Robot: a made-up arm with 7 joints. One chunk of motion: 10 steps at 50 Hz.
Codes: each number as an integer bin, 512 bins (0 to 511) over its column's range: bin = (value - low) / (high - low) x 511, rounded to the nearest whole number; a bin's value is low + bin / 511 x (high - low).
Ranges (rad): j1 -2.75..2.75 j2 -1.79..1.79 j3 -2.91..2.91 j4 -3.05..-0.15 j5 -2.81..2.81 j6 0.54..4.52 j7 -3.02..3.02
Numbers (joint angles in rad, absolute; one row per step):
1: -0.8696 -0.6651 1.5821 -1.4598 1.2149 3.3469 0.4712
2: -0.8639 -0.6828 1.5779 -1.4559 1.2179 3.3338 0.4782
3: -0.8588 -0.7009 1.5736 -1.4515 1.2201 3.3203 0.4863
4: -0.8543 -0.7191 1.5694 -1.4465 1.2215 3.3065 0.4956
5: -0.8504 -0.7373 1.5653 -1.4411 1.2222 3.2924 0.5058
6: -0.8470 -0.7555 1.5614 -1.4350 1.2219 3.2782 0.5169
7: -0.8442 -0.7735 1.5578 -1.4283 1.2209 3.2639 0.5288
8: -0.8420 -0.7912 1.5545 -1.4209 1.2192 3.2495 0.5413
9: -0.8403 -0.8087 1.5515 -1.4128 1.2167 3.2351 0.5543
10: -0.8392 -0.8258 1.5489 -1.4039 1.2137 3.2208 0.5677
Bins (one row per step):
1: 175 161 394 280 366 360 295
2: 175 158 394 281 366 359 296
3: 176 155 394 282 366 357 297
4: 176 153 393 283 367 355 297
5: 176 150 393 283 367 353 298
6: 177 148 393 285 367 352 299
7: 177 145 392 286 367 350 300
8: 177 143 392 287 366 348 301
9: 177 140 392 288 366 346 302
10: 178 138 391 290 366 344 304

